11 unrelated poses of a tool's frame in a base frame.
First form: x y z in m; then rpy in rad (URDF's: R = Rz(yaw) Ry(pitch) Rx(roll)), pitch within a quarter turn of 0, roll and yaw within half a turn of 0.
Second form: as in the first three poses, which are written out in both.
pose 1, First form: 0.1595, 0.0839, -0.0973, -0.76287, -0.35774, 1.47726
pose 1, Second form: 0.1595, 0.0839, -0.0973, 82.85, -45.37, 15.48
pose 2, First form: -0.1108, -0.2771, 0.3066, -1.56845, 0.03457, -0.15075
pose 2, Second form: -0.1108, -0.2771, 0.3066, 1.96, 8.64, -89.86
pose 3, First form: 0.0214, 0.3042, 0.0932, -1.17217, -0.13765, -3.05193
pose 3, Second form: 0.0214, 0.3042, 0.0932, 174.72, 7.79, 67.17
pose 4, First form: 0.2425, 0.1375, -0.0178, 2.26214, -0.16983, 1.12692
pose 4, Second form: 0.2425, 0.1375, -0.0178, -50.85, 47.90, 159.61
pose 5, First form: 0.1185, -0.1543, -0.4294, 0.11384, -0.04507, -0.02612
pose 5, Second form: 0.1185, -0.1543, -0.4294, -1.20, -2.73, 6.46
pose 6, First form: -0.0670, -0.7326, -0.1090, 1.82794, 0.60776, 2.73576
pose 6, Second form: -0.0670, -0.7326, -0.1090, 151.65, 31.01, -104.10
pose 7, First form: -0.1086, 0.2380, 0.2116, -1.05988, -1.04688, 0.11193
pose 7, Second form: -0.1086, 0.2380, 0.2116, -54.46, -31.21, -73.38
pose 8, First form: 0.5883, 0.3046, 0.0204, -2.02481, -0.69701, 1.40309
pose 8, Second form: 0.5883, 0.3046, 0.0204, -76.39, -57.04, -128.18
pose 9, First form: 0.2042, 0.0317, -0.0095, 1.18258, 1.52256, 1.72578
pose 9, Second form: 0.2042, 0.0317, -0.0095, 90.83, 58.88, -87.98
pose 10, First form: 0.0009, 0.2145, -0.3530, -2.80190, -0.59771, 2.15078
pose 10, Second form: 0.0009, 0.2145, -0.3530, -123.44, -34.71, -161.47
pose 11, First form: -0.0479, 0.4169, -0.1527, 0.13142, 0.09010, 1.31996
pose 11, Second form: -0.0479, 0.4169, -0.1527, 75.52, 8.57, -3.12
